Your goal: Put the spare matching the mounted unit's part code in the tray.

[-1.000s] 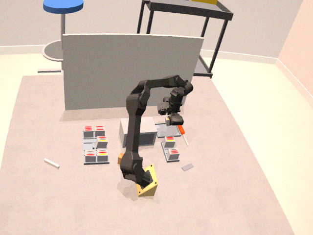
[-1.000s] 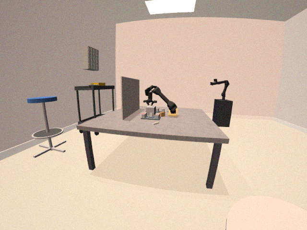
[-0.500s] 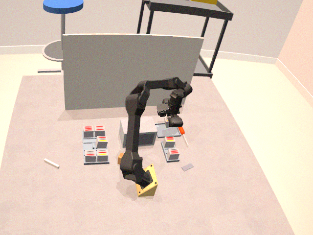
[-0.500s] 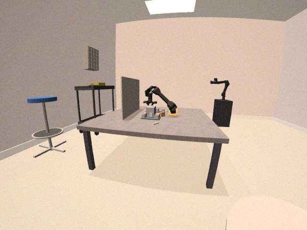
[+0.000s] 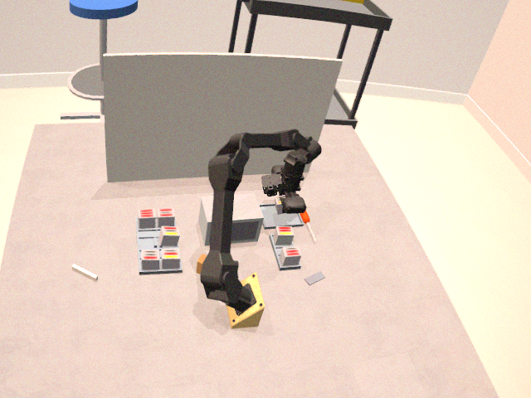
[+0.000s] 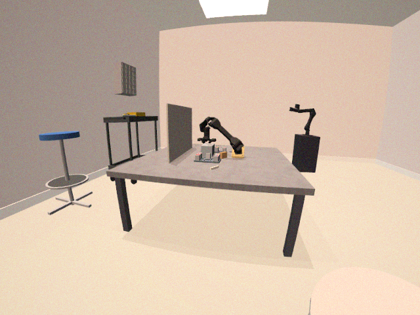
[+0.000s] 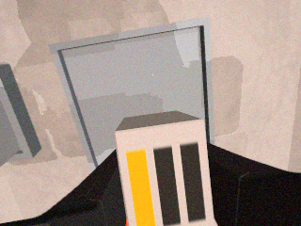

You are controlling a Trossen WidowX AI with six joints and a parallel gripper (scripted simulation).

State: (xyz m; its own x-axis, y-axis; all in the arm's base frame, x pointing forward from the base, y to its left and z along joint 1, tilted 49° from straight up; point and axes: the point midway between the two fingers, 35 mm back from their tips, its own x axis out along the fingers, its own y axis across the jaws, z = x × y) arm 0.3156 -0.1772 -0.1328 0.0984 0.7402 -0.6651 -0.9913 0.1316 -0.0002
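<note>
The spare block lies 30 mm above my gripper tip. Round my gripper tip: tall grey panel 210 mm ahead, 170 mm to the left, 190 mm above; then flat grey tray 30 mm below; then mounted unit 40 mm behind, 190 mm to the left, 20 mm above.
</note>
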